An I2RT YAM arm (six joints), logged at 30 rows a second.
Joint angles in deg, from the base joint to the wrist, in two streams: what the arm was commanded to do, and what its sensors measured. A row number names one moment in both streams.
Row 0, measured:
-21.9 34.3 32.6 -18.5 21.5 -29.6
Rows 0 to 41, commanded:
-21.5 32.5 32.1 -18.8 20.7 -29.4
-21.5 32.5 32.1 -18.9 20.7 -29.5
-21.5 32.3 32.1 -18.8 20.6 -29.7
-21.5 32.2 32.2 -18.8 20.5 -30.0
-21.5 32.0 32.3 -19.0 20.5 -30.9
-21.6 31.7 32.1 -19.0 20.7 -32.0
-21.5 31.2 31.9 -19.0 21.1 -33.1
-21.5 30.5 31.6 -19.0 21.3 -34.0
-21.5 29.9 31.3 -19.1 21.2 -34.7
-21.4 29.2 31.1 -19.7 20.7 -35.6
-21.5 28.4 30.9 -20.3 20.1 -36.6
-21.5 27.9 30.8 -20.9 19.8 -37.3
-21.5 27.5 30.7 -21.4 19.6 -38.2
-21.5 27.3 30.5 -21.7 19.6 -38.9
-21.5 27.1 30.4 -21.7 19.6 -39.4
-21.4 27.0 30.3 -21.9 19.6 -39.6
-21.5 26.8 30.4 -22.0 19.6 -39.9
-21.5 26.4 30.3 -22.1 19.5 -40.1
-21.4 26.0 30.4 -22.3 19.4 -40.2
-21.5 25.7 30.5 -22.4 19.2 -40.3
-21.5 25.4 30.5 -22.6 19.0 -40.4
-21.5 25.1 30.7 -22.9 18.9 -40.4
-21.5 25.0 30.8 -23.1 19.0 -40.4
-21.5 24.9 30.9 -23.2 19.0 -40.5
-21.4 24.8 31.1 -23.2 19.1 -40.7
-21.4 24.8 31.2 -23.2 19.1 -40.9
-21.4 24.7 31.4 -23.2 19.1 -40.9
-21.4 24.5 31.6 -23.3 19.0 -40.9
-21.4 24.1 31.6 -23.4 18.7 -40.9
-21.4 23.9 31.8 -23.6 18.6 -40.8
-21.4 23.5 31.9 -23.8 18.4 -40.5
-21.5 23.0 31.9 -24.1 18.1 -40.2
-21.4 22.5 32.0 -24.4 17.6 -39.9
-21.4 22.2 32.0 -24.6 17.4 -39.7
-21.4 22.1 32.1 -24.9 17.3 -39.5
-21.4 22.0 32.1 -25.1 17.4 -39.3
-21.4 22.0 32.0 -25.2 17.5 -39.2
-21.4 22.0 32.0 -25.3 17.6 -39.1
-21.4 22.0 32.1 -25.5 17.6 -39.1
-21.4 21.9 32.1 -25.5 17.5 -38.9
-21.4 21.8 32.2 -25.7 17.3 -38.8
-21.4 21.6 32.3 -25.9 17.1 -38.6
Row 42, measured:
-21.7 22.4 31.1 -24.5 18.0 -40.1
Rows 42 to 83, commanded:
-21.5 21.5 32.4 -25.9 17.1 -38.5
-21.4 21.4 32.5 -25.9 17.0 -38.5
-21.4 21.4 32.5 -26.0 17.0 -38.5
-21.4 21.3 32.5 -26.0 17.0 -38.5
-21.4 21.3 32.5 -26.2 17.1 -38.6
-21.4 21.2 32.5 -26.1 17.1 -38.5
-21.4 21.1 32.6 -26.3 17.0 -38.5
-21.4 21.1 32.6 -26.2 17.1 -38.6
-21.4 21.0 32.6 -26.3 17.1 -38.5
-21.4 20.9 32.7 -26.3 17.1 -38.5
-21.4 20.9 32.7 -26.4 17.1 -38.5
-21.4 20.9 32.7 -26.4 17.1 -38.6
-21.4 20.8 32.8 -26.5 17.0 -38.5
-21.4 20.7 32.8 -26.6 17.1 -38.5
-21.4 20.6 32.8 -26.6 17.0 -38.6
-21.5 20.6 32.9 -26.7 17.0 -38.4
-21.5 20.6 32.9 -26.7 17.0 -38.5
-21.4 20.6 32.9 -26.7 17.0 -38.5
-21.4 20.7 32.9 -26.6 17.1 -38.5
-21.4 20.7 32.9 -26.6 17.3 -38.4
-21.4 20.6 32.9 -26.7 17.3 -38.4
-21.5 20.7 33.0 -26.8 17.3 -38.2
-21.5 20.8 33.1 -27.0 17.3 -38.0
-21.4 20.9 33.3 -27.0 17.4 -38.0
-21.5 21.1 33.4 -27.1 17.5 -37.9
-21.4 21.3 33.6 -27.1 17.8 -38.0
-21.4 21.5 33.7 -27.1 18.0 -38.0
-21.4 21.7 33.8 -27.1 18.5 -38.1
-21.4 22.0 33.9 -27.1 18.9 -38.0
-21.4 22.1 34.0 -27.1 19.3 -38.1
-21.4 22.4 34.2 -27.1 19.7 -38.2
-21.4 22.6 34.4 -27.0 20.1 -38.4
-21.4 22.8 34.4 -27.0 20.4 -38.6
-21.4 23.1 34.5 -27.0 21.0 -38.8
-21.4 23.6 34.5 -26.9 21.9 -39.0
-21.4 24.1 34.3 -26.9 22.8 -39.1
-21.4 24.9 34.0 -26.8 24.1 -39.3
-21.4 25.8 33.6 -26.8 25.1 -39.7
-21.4 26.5 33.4 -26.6 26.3 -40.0
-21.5 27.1 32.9 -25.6 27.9 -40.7
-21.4 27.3 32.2 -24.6 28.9 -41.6
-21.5 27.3 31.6 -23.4 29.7 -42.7
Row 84, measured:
-21.7 26.9 32.8 -26.2 25.0 -40.4
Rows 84 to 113, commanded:
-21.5 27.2 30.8 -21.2 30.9 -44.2
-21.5 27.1 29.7 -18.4 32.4 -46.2
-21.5 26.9 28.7 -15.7 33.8 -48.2
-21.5 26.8 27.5 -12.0 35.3 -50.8
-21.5 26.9 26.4 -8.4 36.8 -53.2
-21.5 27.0 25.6 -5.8 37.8 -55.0
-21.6 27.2 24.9 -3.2 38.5 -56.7
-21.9 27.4 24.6 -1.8 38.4 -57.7
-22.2 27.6 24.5 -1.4 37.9 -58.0
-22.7 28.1 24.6 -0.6 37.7 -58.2
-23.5 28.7 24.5 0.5 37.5 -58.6
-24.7 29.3 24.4 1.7 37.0 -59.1
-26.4 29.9 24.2 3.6 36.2 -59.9
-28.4 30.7 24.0 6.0 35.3 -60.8
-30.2 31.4 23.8 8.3 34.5 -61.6
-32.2 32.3 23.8 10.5 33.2 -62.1
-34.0 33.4 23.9 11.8 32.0 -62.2
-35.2 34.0 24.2 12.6 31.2 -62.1
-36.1 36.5 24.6 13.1 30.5 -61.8
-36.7 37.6 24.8 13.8 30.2 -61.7
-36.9 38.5 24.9 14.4 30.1 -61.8
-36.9 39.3 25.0 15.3 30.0 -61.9
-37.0 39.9 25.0 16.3 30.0 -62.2
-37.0 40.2 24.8 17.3 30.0 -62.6
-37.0 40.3 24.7 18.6 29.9 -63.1
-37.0 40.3 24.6 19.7 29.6 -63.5
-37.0 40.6 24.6 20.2 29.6 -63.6
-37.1 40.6 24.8 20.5 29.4 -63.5
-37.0 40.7 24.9 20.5 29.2 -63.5
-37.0 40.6 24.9 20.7 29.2 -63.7
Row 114, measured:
-36.8 40.7 24.5 17.0 30.3 -63.5
